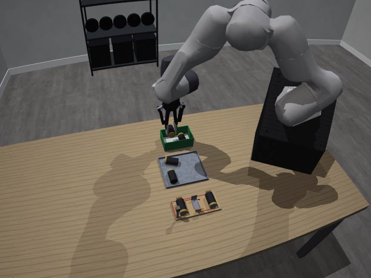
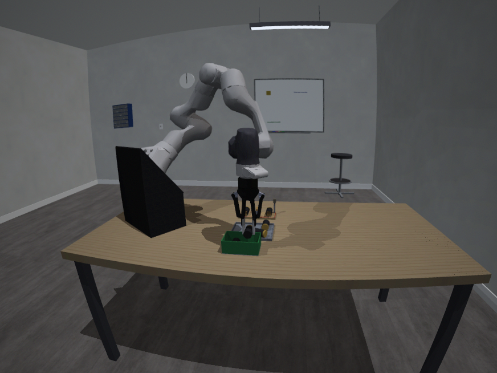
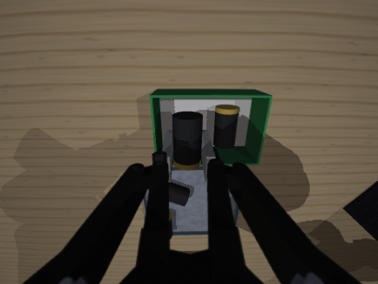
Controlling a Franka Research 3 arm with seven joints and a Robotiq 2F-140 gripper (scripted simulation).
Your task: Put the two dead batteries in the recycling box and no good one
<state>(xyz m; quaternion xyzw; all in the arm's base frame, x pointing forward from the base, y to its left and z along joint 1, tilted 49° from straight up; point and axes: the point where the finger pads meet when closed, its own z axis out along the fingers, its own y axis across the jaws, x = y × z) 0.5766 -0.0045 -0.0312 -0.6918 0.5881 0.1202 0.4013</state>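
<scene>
Now: hand 3 cm past the green recycling box, 1 cm to the left of it and 9 cm above it. The rest, counted from my hand: grey tray: 6 cm behind, 17 cm to the left, 10 cm below; then bulb: 5 cm behind, 43 cm to the left, 3 cm below; then wooden holder board: 12 cm behind, 37 cm to the left, 10 cm below.
</scene>
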